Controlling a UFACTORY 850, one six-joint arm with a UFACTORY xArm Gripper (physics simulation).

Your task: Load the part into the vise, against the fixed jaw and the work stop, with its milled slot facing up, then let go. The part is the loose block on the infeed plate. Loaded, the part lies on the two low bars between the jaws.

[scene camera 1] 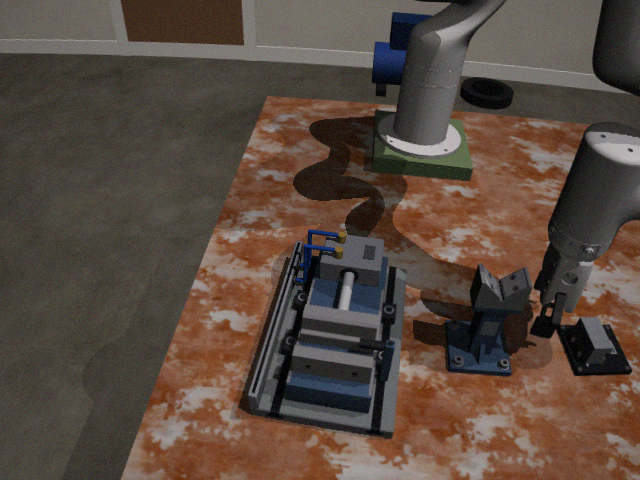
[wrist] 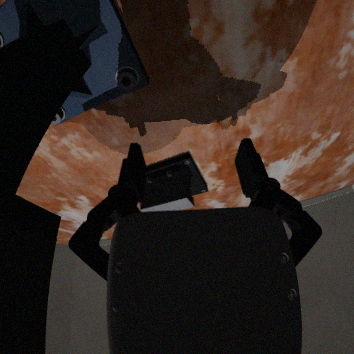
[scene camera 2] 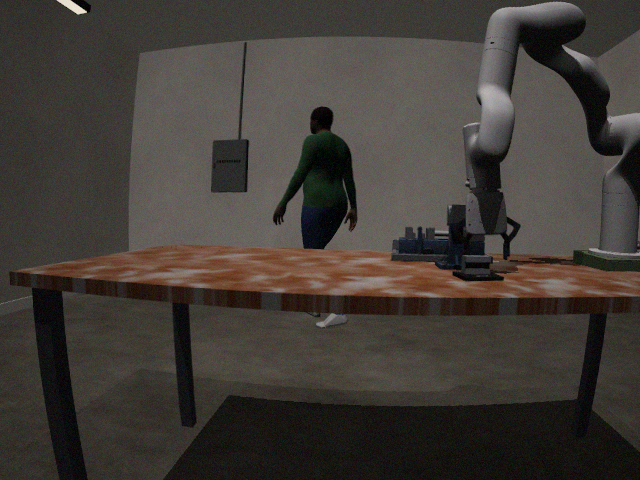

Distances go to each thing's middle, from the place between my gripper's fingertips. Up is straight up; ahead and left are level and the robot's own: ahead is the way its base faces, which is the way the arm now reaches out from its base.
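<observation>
I see the part (scene camera 1: 591, 339) ahead of my hand by 40 mm and 70 mm to the left of it. There is an infeed plate (wrist: 175, 163) as well, and counting from my hand again I find it 40 mm ahead, 90 mm to the left and 20 mm below.
</observation>
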